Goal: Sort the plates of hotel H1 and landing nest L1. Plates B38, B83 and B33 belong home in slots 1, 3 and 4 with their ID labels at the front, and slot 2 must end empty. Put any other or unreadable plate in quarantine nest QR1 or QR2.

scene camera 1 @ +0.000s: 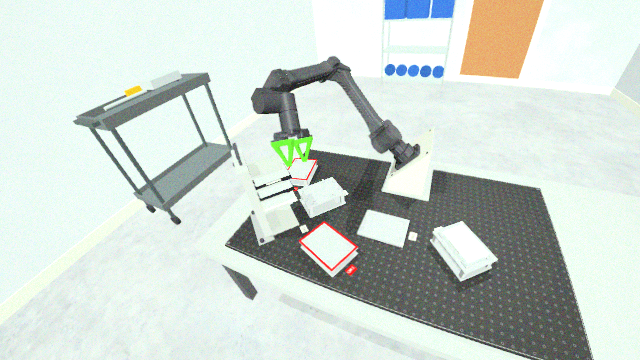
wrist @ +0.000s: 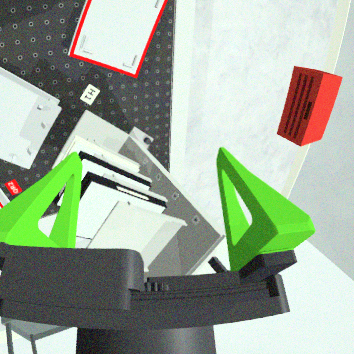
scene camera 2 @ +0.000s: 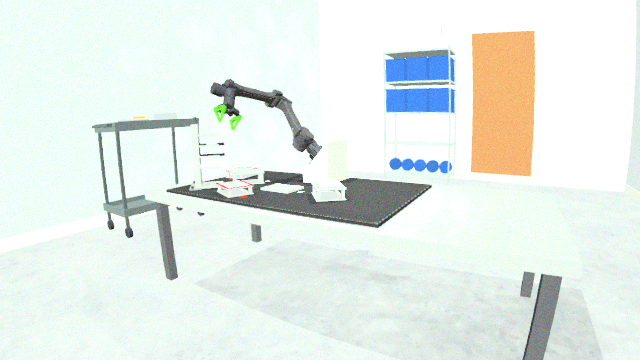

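Pixels of known places: gripper, between the fingertips: point(scene camera 1: 297, 164) point(wrist: 147, 154) point(scene camera 2: 226, 126); arm's base, origin of its link: point(scene camera 1: 408, 158) point(scene camera 2: 321, 157).
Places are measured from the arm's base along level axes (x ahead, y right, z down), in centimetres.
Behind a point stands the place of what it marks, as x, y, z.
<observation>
Hotel H1 point(scene camera 1: 253, 212) @(35.7, 58.1, 10.5) point(scene camera 2: 195, 162) @(44.7, 46.3, -1.4) point(wrist: 172, 200) @(42.0, 46.0, -10.1) is a pale upright rack at the mat's left end. In the wrist view, two dark-edged layers point(wrist: 115, 169) @(36.2, 41.6, -4.5) point(wrist: 102, 180) @(33.6, 38.9, -9.6) show in it; the nearer has a white strip on its edge. Slot numbers and plate IDs are unreadable. Nest QR1 point(scene camera 1: 328, 245) @(44.6, 21.9, 7.8) point(scene camera 2: 234, 185) @(46.4, 20.1, 7.9) point(wrist: 120, 30) @(43.7, 24.1, 7.8) has a red outline and bare corner brackets. Nest QR2 point(scene camera 1: 303, 170) point(scene camera 2: 243, 171) stands behind the hotel; its top is unclear. I cannot tell which white fixture is L1. My gripper point(scene camera 1: 297, 162) @(36.3, 31.9, -18.2) point(scene camera 2: 227, 125) @(36.3, 31.9, -18.2) point(wrist: 147, 154) @(36.3, 31.9, -18.2) is open, empty and above the hotel.
A white raised fixture point(scene camera 1: 322, 195) @(23.9, 30.9, 5.8) point(wrist: 22, 120) @(25.3, 34.1, 5.8) stands beside the hotel. A low white slab point(scene camera 1: 384, 228) @(30.7, 5.3, 10.7) point(scene camera 2: 282, 188) @(32.5, 3.7, 10.6) lies mid-mat, and another raised fixture point(scene camera 1: 462, 247) point(scene camera 2: 328, 191) stands to its right. A grey cart point(scene camera 1: 155, 102) point(scene camera 2: 150, 124) is behind the table at left.
</observation>
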